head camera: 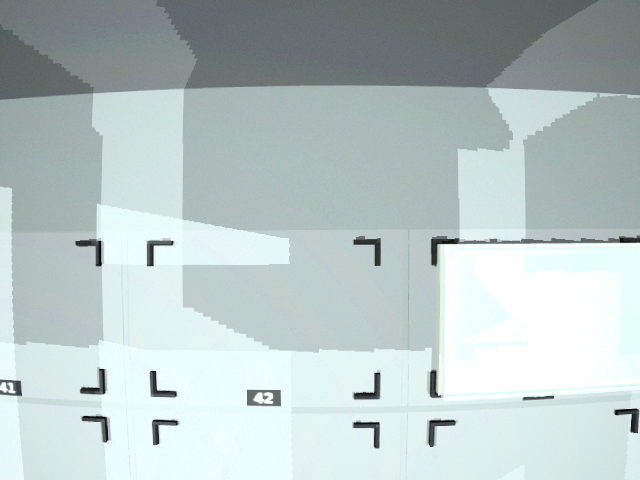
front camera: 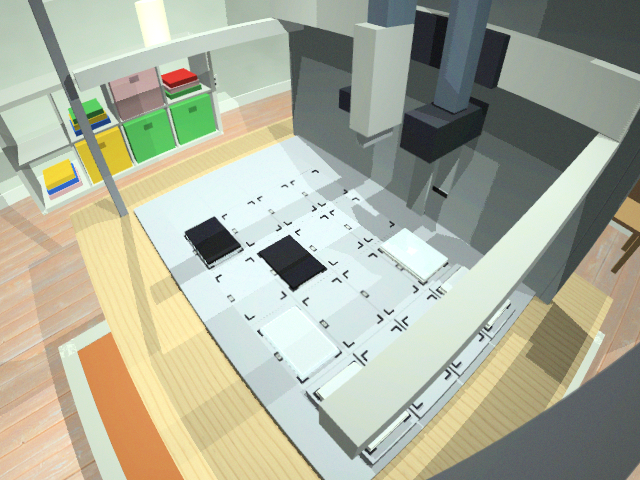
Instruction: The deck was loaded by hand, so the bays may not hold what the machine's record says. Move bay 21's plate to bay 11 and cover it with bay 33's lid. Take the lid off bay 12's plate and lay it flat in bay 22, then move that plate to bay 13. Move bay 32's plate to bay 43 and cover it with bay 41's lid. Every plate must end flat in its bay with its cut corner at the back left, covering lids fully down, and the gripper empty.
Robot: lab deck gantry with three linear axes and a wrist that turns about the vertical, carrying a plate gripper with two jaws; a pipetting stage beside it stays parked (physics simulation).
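Places are measured from the robot's base along level axes (x ahead, y left, z up), in millimetres.
Pixels of known places: gripper, fingertip midpoint: (front camera: 428, 201); robot's base, link origin: (front camera: 185, 236).
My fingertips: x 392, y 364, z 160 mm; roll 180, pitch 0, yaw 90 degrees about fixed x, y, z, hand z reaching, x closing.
For each thing: its top centre in the pictures, then the offset to it from my fingertips. "pt": a spot on its surface instead.
- plate with a black lid, top centre: (front camera: 211, 237) 328 mm back, 321 mm right, 144 mm down
- pale plate, top centre: (front camera: 298, 338) 1 mm back, 321 mm right, 146 mm down
- bay 43, surface spot: (head camera: 537, 320) (front camera: 410, 249) pt 12 mm back, 0 mm left, 144 mm down
In the front view, a plate with a black lid (front camera: 212, 240) sits level in bay 11. A black lid (front camera: 292, 260) lies flat in bay 22. A pale plate (front camera: 299, 341) lies flat in bay 13. The plate in bay 43 (front camera: 413, 254) (head camera: 537, 320) lies level, white on top; a lid seems to cover it, but white-on-white makes this hard to confirm. A slanted line marks its back left corner in the head view. My gripper (front camera: 428, 200) hangs raised behind and above the deck, its jaws apart with no plate or lid between them; it does not show in the head view.
The parked pipetting stage (front camera: 379, 82) hangs left of my gripper's body. A pale beam (front camera: 465, 304) crosses the right foreground and hides part of the deck's right side, where low pale pieces stand. A grey post (front camera: 95, 144) rises at the left; a shelf unit stands behind it.
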